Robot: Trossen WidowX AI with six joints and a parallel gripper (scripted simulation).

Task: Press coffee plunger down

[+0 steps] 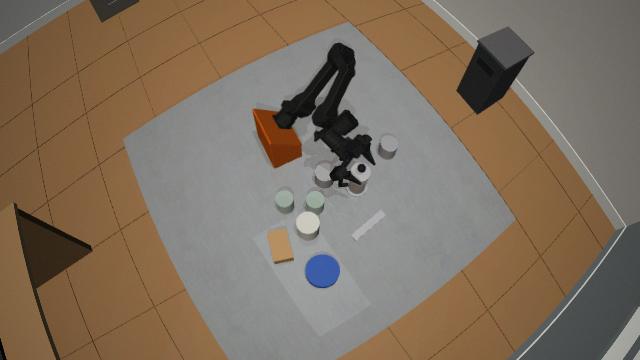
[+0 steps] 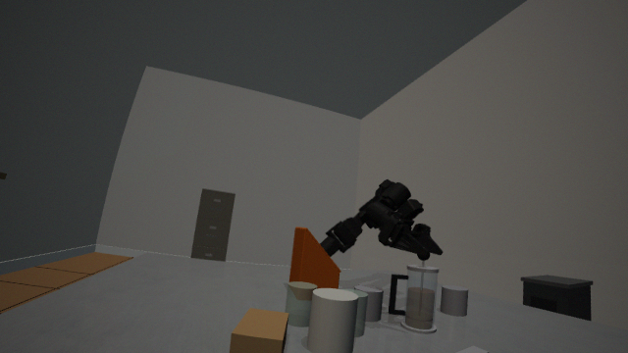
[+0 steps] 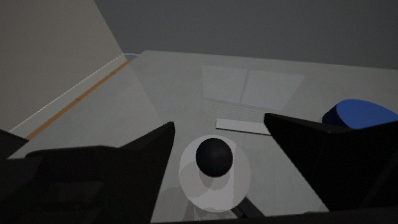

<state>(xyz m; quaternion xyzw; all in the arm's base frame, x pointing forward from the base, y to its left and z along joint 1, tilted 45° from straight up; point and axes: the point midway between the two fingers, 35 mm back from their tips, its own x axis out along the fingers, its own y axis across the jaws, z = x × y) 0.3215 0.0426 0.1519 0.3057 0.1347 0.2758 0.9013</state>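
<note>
Right now my gripper tip is 40 mm past the coffee press, 20 mm to the left of it and 90 mm above it. Round my gripper tip: white cylinder: 30 mm ahead, 250 mm to the right, 130 mm below; then tan box: 40 mm ahead, 360 mm to the right, 150 mm below.
</note>
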